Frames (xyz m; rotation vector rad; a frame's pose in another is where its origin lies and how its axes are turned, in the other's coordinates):
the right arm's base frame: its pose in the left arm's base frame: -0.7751 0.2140 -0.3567 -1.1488 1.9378 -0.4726
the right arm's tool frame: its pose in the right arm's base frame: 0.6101 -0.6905 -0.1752 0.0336 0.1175 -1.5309
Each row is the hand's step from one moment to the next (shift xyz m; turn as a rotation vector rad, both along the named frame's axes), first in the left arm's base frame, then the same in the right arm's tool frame.
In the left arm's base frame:
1: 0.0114 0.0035 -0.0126 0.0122 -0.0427 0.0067
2: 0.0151 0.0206 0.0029 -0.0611 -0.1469 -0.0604
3: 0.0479 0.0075 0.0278 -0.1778 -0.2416 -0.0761
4: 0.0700 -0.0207 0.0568 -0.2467 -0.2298 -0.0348
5: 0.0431 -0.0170 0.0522 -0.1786 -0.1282 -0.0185
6: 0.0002 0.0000 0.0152 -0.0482 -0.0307 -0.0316
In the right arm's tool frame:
1: -0.0055 -0.0008 0.0164 0.0338 0.0288 0.0070
2: -0.0024 -0.0233 0.0107 0.0106 0.1692 -0.0152
3: 0.0372 -0.0339 0.0243 -0.0017 0.2921 -0.1022
4: 0.0831 -0.0304 0.0269 -0.0109 0.2854 -0.1826
5: 0.0655 -0.0229 0.0070 -0.0242 0.1717 -0.1364
6: 0.0107 -0.0069 -0.0083 -0.0273 0.0551 -0.0221

